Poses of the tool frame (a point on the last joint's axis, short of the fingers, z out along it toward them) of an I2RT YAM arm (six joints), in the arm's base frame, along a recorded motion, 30 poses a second.
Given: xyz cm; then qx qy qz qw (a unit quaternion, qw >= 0).
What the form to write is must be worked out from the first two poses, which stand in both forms.
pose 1, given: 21.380 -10.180 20.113 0.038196 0.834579 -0.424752 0.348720
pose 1, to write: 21.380 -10.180 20.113 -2.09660 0.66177 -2.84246
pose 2, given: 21.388 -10.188 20.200 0.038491 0.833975 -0.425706 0.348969
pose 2, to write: 21.388 -10.188 20.200 -2.09390 0.66218 -2.84179
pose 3, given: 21.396 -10.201 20.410 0.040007 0.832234 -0.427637 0.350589
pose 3, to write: 21.396 -10.201 20.410 -2.08743 0.66589 -2.84043
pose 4, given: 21.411 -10.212 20.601 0.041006 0.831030 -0.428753 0.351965
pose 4, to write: 21.411 -10.212 20.601 -2.08316 0.66893 -2.83915
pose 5, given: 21.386 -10.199 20.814 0.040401 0.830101 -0.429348 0.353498
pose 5, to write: 21.386 -10.199 20.814 -2.07931 0.67075 -2.83494
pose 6, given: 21.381 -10.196 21.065 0.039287 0.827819 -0.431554 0.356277
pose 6, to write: 21.381 -10.196 21.065 -2.06924 0.67356 -2.82618
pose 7, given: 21.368 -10.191 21.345 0.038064 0.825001 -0.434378 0.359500
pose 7, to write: 21.368 -10.191 21.345 -2.05679 0.67673 -2.81582
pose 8, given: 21.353 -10.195 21.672 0.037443 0.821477 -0.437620 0.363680
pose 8, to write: 21.353 -10.195 21.672 -2.04202 0.68191 -2.80449
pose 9, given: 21.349 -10.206 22.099 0.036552 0.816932 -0.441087 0.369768
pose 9, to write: 21.349 -10.206 22.099 -2.02355 0.68982 -2.78886
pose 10, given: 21.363 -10.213 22.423 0.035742 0.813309 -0.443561 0.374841
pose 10, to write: 21.363 -10.213 22.423 -2.00896 0.69636 -2.77583
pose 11, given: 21.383 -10.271 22.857 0.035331 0.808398 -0.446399 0.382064
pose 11, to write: 21.383 -10.271 22.857 -1.98991 0.70661 -2.75894
